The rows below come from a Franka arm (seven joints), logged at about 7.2 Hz.
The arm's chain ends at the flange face. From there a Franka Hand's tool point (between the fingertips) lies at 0.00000 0.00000 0.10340 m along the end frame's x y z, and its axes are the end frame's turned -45 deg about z.
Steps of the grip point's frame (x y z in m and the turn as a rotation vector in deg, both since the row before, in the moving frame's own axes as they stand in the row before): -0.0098, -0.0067, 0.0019, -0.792, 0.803, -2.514; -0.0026, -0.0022, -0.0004, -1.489, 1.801, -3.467; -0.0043, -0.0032, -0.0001, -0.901, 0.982, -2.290; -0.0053, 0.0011, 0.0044, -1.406, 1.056, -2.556; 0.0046, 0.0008, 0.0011, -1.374, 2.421, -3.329; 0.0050, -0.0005, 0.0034, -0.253, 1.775, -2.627
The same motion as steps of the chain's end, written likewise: -0.0137, 0.0023, 0.0019, 0.008, 1.128, -2.514; -0.0076, 0.0008, -0.0003, 0.221, 2.326, -3.467; -0.0077, 0.0009, -0.0001, 0.057, 1.331, -2.290; -0.0061, 0.0041, 0.0044, -0.247, 1.741, -2.556; -0.0010, -0.0012, 0.0012, 0.740, 2.683, -3.329; 0.0006, -0.0019, 0.0035, 1.076, 1.434, -2.627
